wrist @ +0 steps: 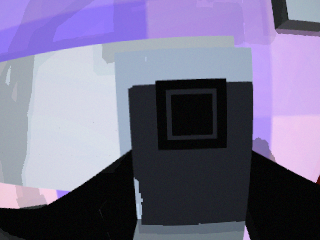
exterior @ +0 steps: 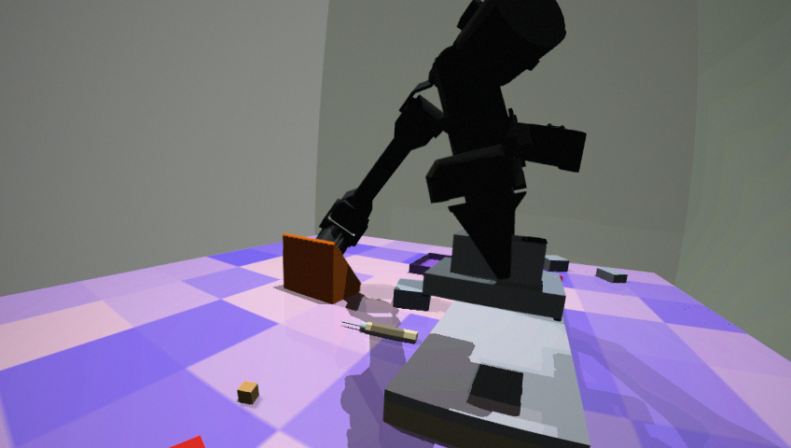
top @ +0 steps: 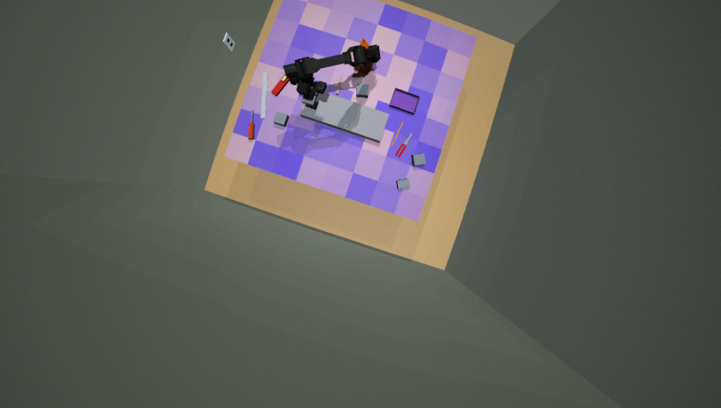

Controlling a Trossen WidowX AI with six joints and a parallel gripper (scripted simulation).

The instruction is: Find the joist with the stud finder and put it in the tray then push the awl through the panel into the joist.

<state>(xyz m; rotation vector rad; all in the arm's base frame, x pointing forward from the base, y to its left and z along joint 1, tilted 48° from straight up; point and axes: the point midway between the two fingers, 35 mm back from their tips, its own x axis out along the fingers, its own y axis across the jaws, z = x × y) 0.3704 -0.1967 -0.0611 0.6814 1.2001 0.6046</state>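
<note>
My gripper tip is 510 mm to the right of the purple tray, 240 mm past it and 140 mm above it. Round my gripper tip: stud finder light 30 mm above, 20 mm ahead; then stud finder 20 mm above, 10 mm ahead; then awl 200 mm behind, 150 mm below, 90 mm to the left.
</note>
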